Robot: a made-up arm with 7 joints.
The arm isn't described. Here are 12 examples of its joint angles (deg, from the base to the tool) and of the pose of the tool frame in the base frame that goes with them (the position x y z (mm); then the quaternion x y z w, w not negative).
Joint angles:
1: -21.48 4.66 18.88 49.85 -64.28 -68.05 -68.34
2: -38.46 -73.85 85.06 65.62 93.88 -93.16 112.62
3: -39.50 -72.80 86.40 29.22 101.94 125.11 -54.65
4: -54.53 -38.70 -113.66 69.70 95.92 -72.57 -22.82
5: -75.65 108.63 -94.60 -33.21 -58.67 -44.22 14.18
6: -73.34 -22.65 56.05 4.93 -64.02 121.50 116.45
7: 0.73 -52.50 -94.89 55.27 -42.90 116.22 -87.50
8: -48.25 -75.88 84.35 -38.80 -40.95 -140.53 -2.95
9: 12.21 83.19 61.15 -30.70 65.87 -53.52 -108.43
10: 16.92 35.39 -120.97 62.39 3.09 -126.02 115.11
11: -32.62 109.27 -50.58 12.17 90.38 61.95 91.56
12: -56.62 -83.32 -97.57 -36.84 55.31 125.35 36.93
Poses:
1: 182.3 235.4 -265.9 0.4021 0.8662 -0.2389 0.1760
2: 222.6 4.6 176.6 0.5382 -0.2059 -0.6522 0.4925
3: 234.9 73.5 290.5 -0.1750 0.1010 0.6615 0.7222
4: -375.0 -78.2 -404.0 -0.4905 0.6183 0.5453 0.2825
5: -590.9 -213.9 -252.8 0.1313 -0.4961 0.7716 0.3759
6: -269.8 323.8 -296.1 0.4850 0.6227 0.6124 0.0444
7: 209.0 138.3 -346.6 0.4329 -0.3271 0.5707 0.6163
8: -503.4 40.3 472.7 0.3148 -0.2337 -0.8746 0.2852
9: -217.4 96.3 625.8 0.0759 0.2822 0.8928 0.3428
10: 176.3 -127.3 -464.6 -0.5967 -0.0215 0.2801 0.7517
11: 203.9 -177.4 57.6 -0.2803 0.3807 0.8378 0.2732
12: -412.7 -531.3 12.9 -0.1651 -0.4447 -0.2211 0.8521
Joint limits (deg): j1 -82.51..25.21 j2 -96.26..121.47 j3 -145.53..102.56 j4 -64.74..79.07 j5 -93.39..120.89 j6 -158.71..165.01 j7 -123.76..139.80
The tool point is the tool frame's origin. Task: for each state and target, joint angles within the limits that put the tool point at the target. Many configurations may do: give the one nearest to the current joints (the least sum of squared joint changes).
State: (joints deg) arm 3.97 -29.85 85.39 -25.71 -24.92 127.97 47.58
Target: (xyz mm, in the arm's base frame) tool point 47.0 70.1 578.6
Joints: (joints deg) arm -9.57 -21.95 102.56 28.95 -43.00 109.29 43.72
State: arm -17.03 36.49 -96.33 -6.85 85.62 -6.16 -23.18
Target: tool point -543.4 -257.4 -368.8
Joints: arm -22.49 48.28 -129.57 -33.05 53.10 -9.19 -35.60
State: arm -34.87 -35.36 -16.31 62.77 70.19 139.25 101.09
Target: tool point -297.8 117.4 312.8
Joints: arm -4.83 -56.36 -15.95 65.98 98.34 138.23 94.66
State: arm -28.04 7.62 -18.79 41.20 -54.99 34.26 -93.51
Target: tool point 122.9 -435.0 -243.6
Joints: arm -50.15 27.20 -37.82 51.26 -56.41 32.26 -97.83
